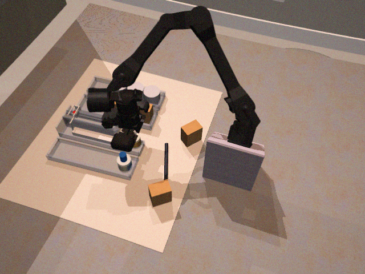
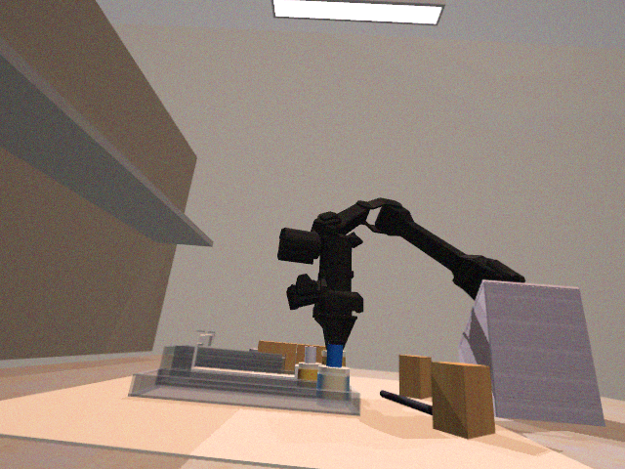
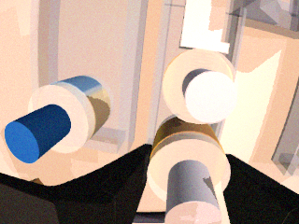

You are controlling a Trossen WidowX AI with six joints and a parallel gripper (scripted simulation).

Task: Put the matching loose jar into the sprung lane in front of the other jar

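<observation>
Now: gripper tip 8 cm to the right of the blue-lidded jar and 1 cm above it. Round my gripper tip: black rod: 12 cm behind, 1 cm to the left, 5 cm below.
</observation>
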